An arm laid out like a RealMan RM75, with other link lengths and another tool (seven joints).
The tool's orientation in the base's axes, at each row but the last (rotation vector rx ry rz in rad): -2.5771, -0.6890, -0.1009; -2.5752, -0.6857, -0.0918; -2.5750, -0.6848, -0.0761; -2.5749, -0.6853, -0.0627; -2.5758, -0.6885, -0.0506; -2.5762, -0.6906, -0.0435; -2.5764, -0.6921, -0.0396; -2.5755, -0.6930, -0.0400; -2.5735, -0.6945, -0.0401; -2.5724, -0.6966, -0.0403
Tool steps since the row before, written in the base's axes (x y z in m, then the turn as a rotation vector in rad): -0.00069, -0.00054, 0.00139, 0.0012, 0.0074, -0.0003; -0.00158, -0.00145, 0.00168, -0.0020, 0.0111, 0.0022; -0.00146, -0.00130, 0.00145, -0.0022, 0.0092, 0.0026; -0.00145, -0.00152, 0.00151, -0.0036, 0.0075, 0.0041; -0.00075, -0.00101, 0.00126, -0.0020, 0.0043, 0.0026; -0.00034, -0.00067, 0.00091, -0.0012, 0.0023, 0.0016; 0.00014, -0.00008, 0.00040, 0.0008, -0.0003, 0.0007; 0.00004, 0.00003, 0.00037, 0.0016, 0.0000, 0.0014; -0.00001, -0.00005, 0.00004, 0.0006, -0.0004, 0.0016; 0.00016, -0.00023, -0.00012, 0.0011, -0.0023, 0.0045
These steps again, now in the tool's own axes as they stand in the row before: -0.00059, -0.00051, -0.00145, 0.0043, -0.0049, 0.0036; -0.00173, -0.00037, -0.00207, 0.0037, -0.0104, 0.0032; -0.00162, -0.00033, -0.00178, 0.0027, -0.0092, 0.0020; -0.00172, -0.00019, -0.00192, 0.0010, -0.0092, 0.0000; -0.00093, -0.00013, -0.00151, 0.0006, -0.0054, -0.0002; -0.00047, -0.00005, -0.00108, 0.0003, -0.0030, -0.0003; 0.00014, -0.00004, -0.00040, 0.0007, 0.0003, -0.0008; 0.00010, -0.00016, -0.00032, 0.0016, 0.0002, -0.0014; -0.00003, 0.00002, -0.00006, 0.0006, -0.0001, -0.0017; 0.00001, 0.00030, -0.00001, 0.0005, 0.0003, -0.0051
